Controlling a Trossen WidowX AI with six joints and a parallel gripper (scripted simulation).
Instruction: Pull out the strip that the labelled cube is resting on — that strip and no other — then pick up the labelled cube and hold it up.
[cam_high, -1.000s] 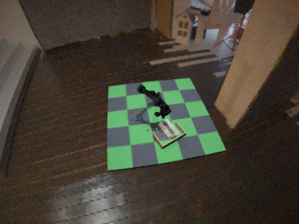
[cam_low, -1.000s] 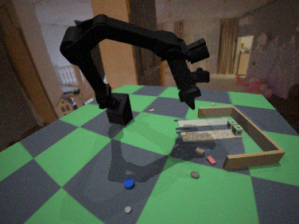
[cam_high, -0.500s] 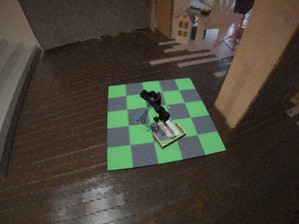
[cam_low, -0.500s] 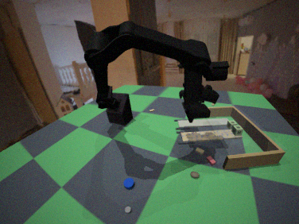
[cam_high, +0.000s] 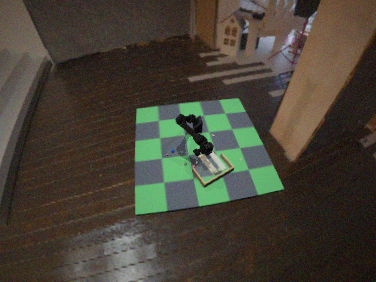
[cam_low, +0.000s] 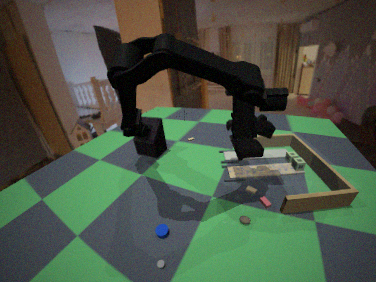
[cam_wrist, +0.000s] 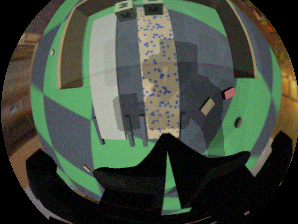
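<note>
Right now the red block is 9 cm ahead of my gripper tip, 10 cm to the right of it and 5 cm below it. Round my gripper tip: brown pebble 6 cm ahead, 17 cm to the right, 5 cm below; then grey disc 7 cm behind, 33 cm to the right, 5 cm below; then blue disc 11 cm behind, 27 cm to the right, 5 cm below.
</note>
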